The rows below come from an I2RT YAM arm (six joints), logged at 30 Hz.
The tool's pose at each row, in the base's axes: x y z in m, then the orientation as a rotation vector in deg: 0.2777 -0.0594 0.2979 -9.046 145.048 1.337; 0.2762 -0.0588 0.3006 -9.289 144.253 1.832; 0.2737 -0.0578 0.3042 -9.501 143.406 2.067; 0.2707 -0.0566 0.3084 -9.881 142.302 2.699; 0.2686 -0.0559 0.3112 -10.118 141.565 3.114; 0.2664 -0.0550 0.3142 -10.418 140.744 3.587; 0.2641 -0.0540 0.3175 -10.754 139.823 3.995; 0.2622 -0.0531 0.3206 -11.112 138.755 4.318; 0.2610 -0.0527 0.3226 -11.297 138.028 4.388; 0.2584 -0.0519 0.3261 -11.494 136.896 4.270; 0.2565 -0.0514 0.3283 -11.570 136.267 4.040; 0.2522 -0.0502 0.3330 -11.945 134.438 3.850
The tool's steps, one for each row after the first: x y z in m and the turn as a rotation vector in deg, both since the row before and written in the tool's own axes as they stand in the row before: -0.0004 0.0007 -0.0030 -0.379 -0.797 -0.105; -0.0002 0.0012 -0.0043 -0.185 -0.840 -0.146; -0.0002 0.0015 -0.0051 -0.504 -1.099 -0.189; -0.0001 0.0010 -0.0034 -0.330 -0.733 -0.117; -0.0002 0.0012 -0.0036 -0.387 -0.812 -0.154; -0.0004 0.0013 -0.0039 -0.349 -0.905 -0.204; -0.0006 0.0012 -0.0035 -0.291 -1.046 -0.255; -0.0005 0.0006 -0.0022 -0.075 -0.710 -0.173; -0.0005 0.0012 -0.0042 0.071 -1.105 -0.268; -0.0002 0.0008 -0.0028 0.168 -0.610 -0.172; -0.0003 0.0019 -0.0062 0.098 -1.779 -0.478
